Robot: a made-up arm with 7 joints.
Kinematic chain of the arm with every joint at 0, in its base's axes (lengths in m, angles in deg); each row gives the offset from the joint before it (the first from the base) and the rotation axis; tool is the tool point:
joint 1: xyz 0 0 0.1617 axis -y
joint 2: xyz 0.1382 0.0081 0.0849 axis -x
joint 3: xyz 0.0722 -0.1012 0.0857 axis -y
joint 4: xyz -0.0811 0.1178 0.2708 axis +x
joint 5: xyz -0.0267 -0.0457 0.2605 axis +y
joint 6: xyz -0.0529 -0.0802 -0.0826 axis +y
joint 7: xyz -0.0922 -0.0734 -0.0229 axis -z
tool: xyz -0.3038 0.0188 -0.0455
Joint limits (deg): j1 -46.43..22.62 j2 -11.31..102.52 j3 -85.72..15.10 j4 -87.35..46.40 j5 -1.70..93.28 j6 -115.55..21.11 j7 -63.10..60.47
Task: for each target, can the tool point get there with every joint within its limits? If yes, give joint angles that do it. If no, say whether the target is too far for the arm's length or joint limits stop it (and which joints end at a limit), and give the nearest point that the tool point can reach.
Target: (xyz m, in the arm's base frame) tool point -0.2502 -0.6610 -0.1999
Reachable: no: joint limits stop it (at a limit: joint 1, joint 2, joint 3, joint 4, joint 7) | nearest point -0.2723 -0.4936 0.1220 | short by 0.364 m
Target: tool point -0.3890 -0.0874 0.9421
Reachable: yes | joints 8.41 19.04 -7.29 -5.72 44.47 -37.25 -38.28
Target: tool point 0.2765 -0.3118 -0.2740
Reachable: no: joint limits stop it (at a limit: joint 1, joint 2, joint 3, joint 5, joint 6) | nearest point 0.3797 -0.3086 -0.1592 | short by 0.154 m
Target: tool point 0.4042 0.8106 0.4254
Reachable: yes | joints 12.09 81.41 -68.65 -38.64 27.56 -22.44 11.17
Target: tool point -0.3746 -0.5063 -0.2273
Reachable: no: joint limits stop it (at a limit: joint 1, joint 2, joint 3, joint 4) | nearest point -0.3145 -0.4155 0.0958 | short by 0.341 m
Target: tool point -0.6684 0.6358 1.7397
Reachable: no: too far | nearest point -0.3774 0.4185 1.2501 | short by 0.610 m
